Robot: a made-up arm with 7 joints. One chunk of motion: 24 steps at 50 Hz.
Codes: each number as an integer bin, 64 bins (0 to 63) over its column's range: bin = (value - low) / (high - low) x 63, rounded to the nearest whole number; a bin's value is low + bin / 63 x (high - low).
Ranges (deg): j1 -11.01..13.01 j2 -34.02..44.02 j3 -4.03..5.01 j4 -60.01..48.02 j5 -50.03..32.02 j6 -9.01..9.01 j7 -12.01..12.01
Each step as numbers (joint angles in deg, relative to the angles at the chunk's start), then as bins.
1 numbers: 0.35 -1.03 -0.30 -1.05 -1.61 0.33 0.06
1 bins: 30 27 26 34 37 33 32
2 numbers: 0.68 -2.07 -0.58 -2.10 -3.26 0.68 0.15
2 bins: 31 26 24 34 36 34 32
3 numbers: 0.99 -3.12 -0.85 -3.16 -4.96 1.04 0.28
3 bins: 31 25 22 33 35 35 32
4 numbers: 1.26 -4.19 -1.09 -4.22 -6.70 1.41 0.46
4 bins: 32 24 20 33 33 36 33
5 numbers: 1.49 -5.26 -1.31 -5.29 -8.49 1.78 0.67
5 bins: 33 23 19 32 32 38 33
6 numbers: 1.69 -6.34 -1.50 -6.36 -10.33 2.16 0.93
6 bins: 33 22 18 31 30 39 34
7 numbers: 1.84 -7.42 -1.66 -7.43 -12.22 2.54 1.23
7 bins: 34 21 17 31 29 40 35
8 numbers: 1.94 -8.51 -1.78 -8.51 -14.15 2.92 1.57
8 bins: 34 21 16 30 28 42 36
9 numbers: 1.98 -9.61 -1.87 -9.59 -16.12 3.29 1.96
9 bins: 34 20 15 29 26 43 37
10 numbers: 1.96 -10.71 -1.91 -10.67 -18.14 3.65 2.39
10 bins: 34 19 15 29 24 44 38
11 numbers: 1.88 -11.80 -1.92 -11.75 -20.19 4.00 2.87
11 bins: 34 18 15 28 23 45 39
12 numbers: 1.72 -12.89 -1.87 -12.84 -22.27 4.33 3.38
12 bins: 33 17 15 28 21 47 40
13 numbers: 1.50 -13.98 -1.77 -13.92 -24.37 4.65 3.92
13 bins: 33 16 16 27 20 48 42
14 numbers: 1.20 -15.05 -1.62 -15.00 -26.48 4.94 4.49
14 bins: 32 15 17 26 18 49 43
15 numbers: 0.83 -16.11 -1.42 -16.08 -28.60 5.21 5.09
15 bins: 31 14 18 26 16 50 45
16 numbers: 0.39 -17.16 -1.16 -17.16 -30.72 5.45 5.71
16 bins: 30 14 20 25 15 51 46
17 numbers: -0.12 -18.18 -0.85 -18.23 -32.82 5.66 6.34
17 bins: 29 13 22 24 13 51 48
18 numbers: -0.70 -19.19 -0.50 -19.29 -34.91 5.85 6.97
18 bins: 27 12 25 24 12 52 50
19 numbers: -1.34 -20.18 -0.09 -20.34 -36.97 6.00 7.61
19 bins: 25 11 27 23 10 52 51
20 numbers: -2.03 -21.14 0.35 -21.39 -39.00 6.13 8.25
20 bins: 24 10 31 23 8 53 53
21 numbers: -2.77 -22.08 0.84 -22.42 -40.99 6.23 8.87
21 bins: 22 10 34 22 7 53 55
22 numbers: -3.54 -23.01 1.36 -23.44 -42.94 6.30 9.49
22 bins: 20 9 38 21 5 54 56
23 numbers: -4.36 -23.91 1.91 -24.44 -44.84 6.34 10.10
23 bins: 17 8 41 21 4 54 58
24 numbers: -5.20 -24.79 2.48 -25.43 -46.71 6.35 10.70
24 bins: 15 7 45 20 3 54 60
